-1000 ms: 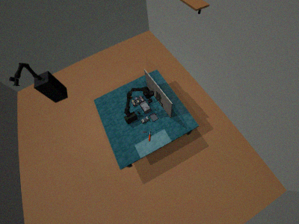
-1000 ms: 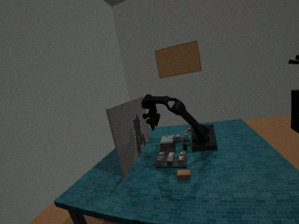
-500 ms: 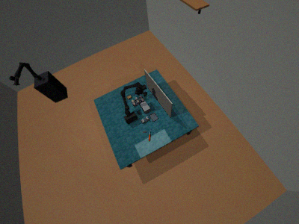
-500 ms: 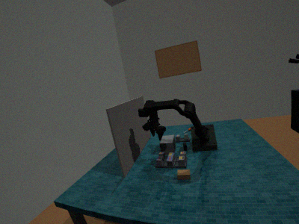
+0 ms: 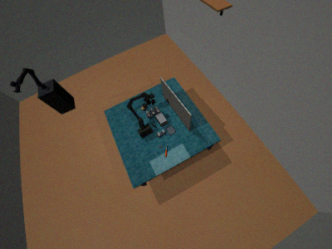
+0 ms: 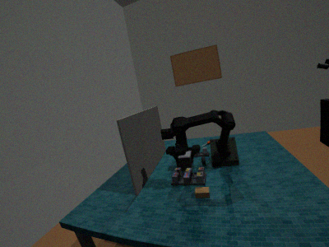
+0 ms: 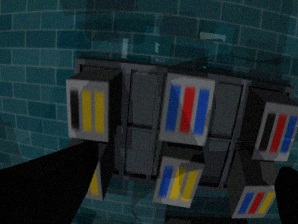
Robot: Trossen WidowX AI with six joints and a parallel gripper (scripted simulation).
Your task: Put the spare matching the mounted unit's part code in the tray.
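The spare block lies 90 mm below my gripper tip. The rest, counted from my gripper tip: grey mounted unit: 70 mm ahead, 220 mm to the right, 80 mm below; tan block: 100 mm behind, 100 mm to the left, 120 mm below; upright panel: 320 mm ahead, 190 mm to the right, 90 mm above.
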